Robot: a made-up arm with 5 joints.
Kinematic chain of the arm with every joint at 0, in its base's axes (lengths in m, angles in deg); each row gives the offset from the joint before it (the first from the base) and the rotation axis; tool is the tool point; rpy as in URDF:
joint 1: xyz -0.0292 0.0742 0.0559 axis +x
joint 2: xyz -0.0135 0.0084 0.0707 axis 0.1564 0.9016 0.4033
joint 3: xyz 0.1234 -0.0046 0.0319 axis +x
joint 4: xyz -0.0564 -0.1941 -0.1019 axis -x
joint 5: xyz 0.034 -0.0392 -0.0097 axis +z
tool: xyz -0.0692 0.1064 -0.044 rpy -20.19 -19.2 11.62
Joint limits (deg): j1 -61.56..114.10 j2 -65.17..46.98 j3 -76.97..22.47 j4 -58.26..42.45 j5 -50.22..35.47
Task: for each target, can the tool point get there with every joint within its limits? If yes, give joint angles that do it. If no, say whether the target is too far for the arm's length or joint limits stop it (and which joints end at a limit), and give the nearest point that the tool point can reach.
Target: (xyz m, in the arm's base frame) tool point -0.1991 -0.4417 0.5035
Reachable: no: too far | nearest point -0.1194 -0.1900 0.2851 | short by 0.343 m
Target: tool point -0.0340 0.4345 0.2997
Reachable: no: joint limits stop it (at a limit: joint 1, joint 3, joint 4, joint 5) | nearest point -0.0481 0.2581 0.2480 | short by 0.184 m
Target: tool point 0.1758 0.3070 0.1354
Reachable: no: joint limits stop it (at a limit: joint 1, joint 3, joint 4, joint 5) | nearest point 0.0836 0.2439 0.0536 | short by 0.138 m
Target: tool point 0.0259 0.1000 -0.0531
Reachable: yes | joints 98.63 -4.28 -6.20 -16.91 -17.31
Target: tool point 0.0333 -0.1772 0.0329
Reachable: yes | joints 20.10 -29.13 -28.15 33.73 -36.66
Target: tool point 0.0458 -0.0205 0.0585
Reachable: yes | joints -21.69 7.62 -2.48 -17.78 -30.19
